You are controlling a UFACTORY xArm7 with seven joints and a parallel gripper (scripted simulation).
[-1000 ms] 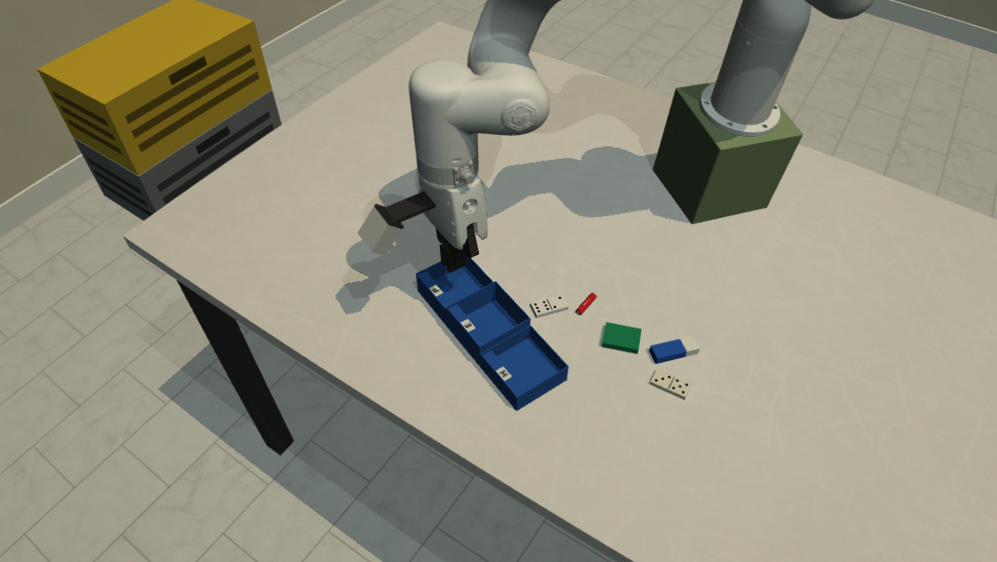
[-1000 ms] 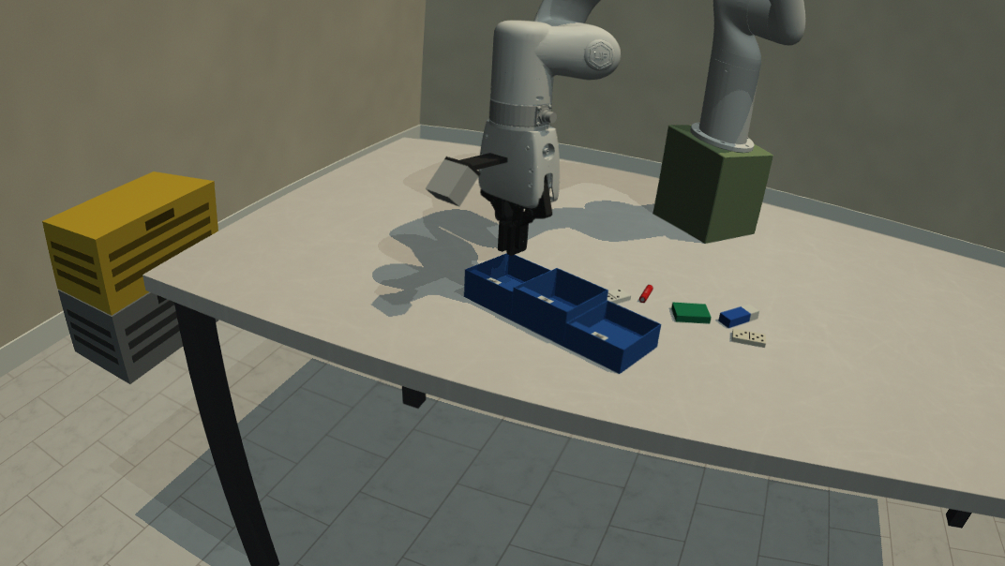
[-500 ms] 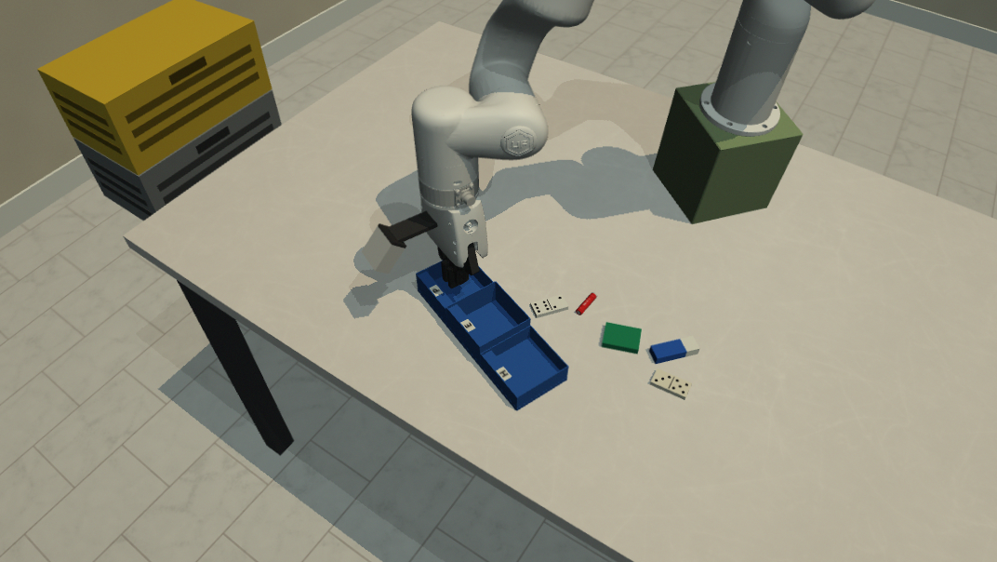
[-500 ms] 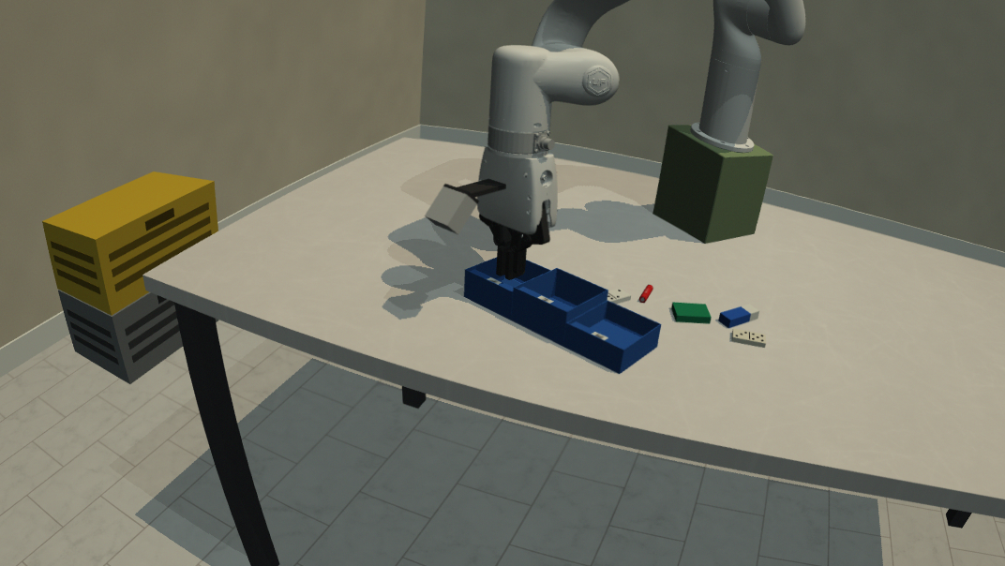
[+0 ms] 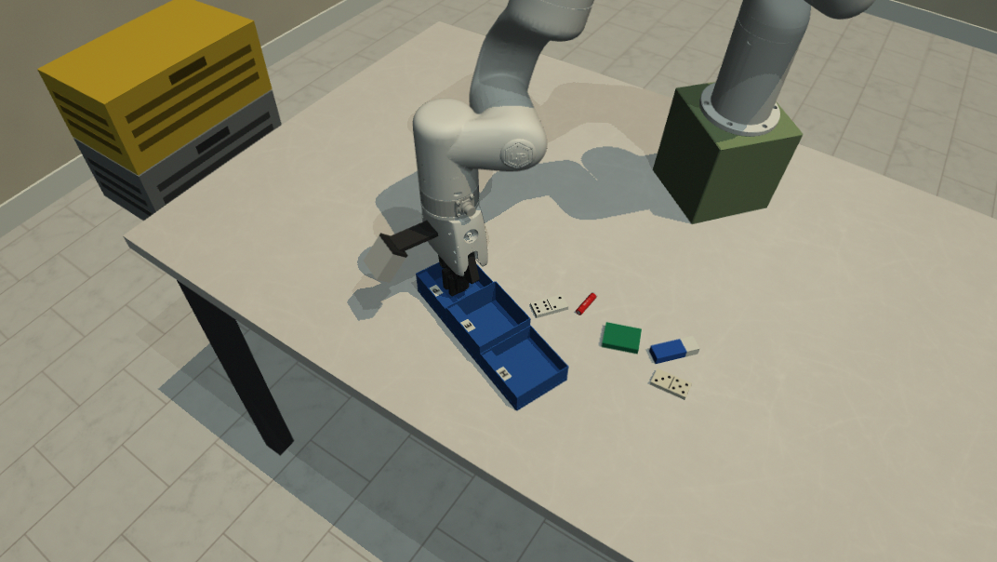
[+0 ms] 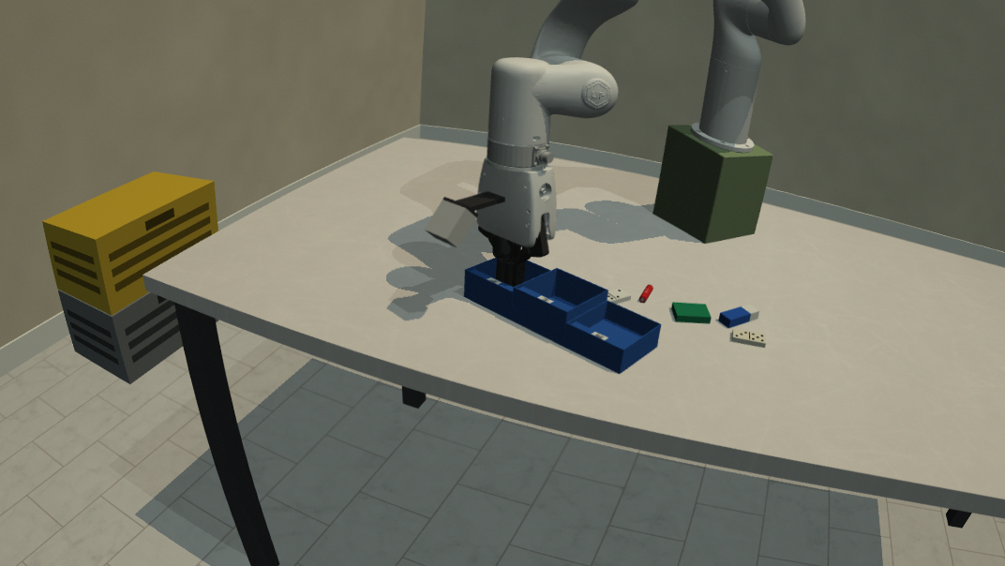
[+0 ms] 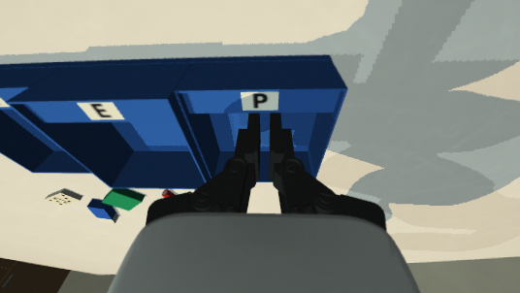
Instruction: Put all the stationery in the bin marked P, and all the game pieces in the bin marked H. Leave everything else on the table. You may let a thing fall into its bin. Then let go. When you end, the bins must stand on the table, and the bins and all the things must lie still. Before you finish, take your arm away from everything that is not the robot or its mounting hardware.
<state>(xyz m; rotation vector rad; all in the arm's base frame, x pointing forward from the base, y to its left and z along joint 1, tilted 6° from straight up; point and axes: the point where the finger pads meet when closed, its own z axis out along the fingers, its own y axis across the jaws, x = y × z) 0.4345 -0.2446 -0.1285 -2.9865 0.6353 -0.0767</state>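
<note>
The blue three-part bin is 80 mm to the left of my hand, 40 mm ahead of it and 10 mm below it. Round my hand: blue-and-white eraser 320 mm to the left, 70 mm behind, 30 mm below; red cylinder 170 mm to the left, 80 mm behind, 30 mm below; green block 240 mm to the left, 50 mm behind, 30 mm below.
</note>
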